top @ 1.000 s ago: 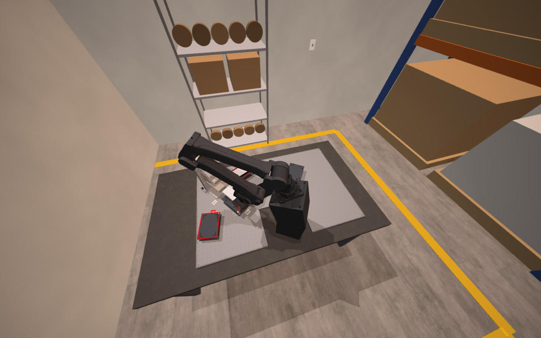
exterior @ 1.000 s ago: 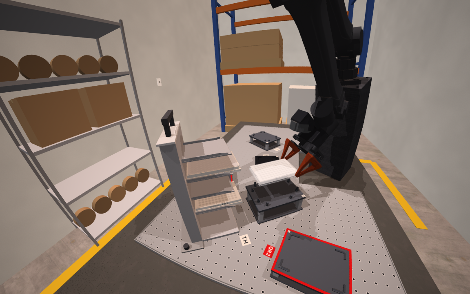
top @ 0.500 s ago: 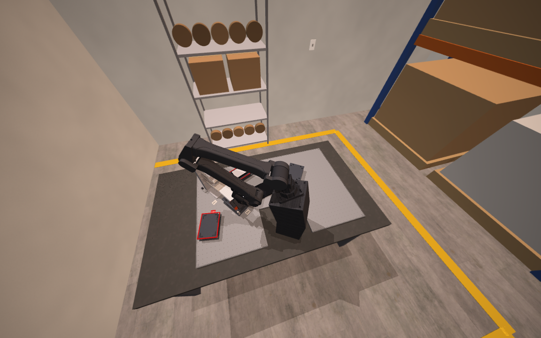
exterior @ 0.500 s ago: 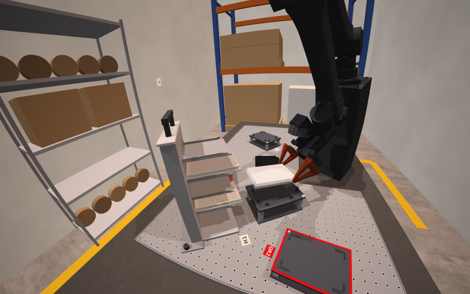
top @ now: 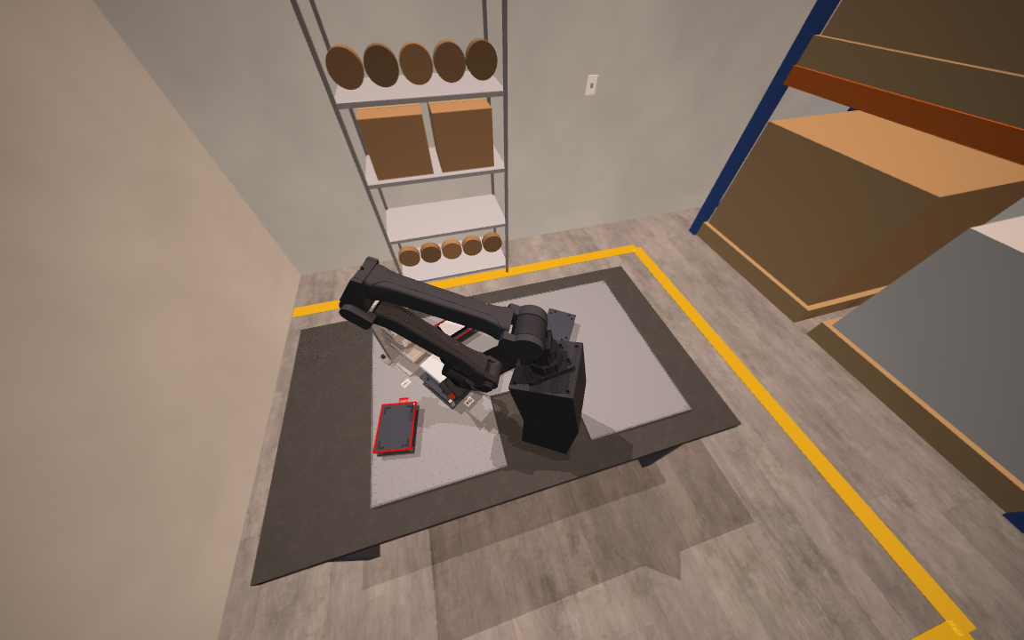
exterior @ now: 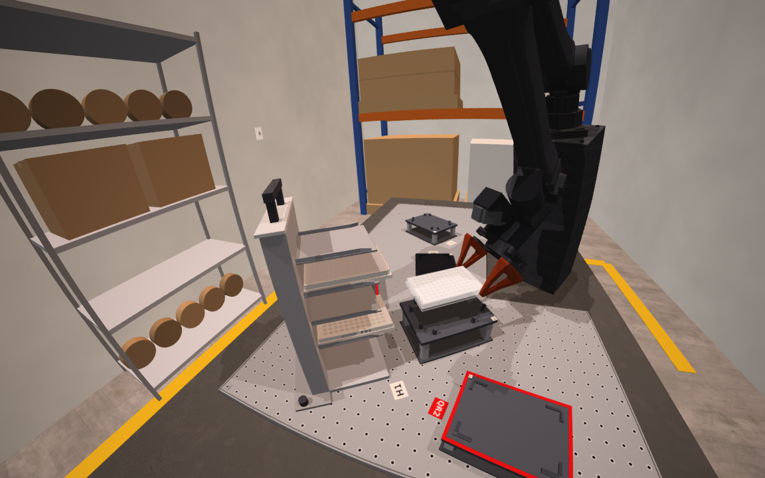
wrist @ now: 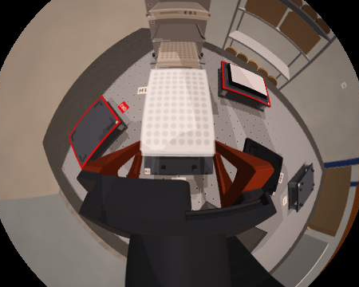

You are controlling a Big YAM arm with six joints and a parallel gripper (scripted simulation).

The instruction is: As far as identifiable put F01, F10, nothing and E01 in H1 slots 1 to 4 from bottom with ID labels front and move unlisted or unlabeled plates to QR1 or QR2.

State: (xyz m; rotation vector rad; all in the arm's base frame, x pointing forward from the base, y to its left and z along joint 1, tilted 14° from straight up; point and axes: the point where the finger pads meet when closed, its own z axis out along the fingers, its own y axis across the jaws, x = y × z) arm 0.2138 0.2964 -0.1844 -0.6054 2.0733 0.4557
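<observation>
Right now the dark regrip nest is 4 cm ahead of my hand, 2 cm to the left of it and 7 cm below it. Round my hand: H1 deck label (9 cm ahead, 18 cm to the left, 13 cm below); flat black nest (10 cm ahead, 21 cm to the right, 12 cm below); quarantine nest QR2 (8 cm behind, 22 cm to the left, 9 cm below).
</observation>
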